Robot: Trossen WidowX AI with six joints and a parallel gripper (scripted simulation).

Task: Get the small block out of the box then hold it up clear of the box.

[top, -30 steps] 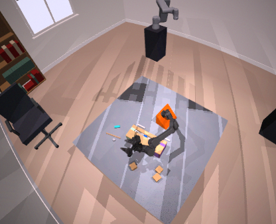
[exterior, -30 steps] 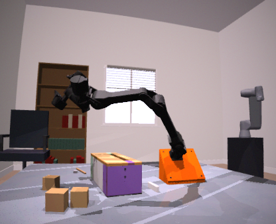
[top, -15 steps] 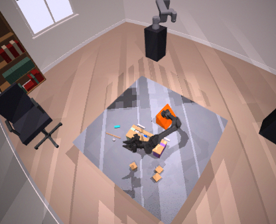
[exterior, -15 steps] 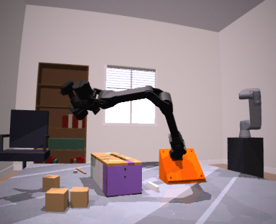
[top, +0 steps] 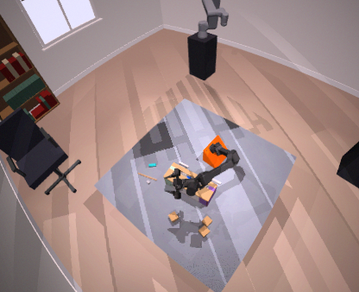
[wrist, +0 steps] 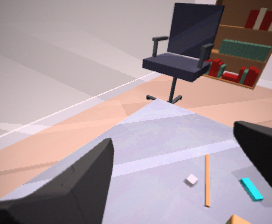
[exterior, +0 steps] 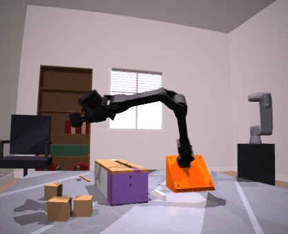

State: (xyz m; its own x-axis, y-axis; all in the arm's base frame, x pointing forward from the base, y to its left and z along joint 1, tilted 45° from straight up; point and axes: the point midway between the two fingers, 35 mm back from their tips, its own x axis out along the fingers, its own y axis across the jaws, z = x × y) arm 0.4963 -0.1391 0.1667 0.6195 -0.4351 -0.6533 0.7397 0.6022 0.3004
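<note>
Right now the box is 260 mm below my gripper tip, 220 mm behind it and 40 mm to the left of it. Also, from my gripper tip: thin wooden stick 320 mm below, 290 mm to the right, 20 mm behind.
</note>
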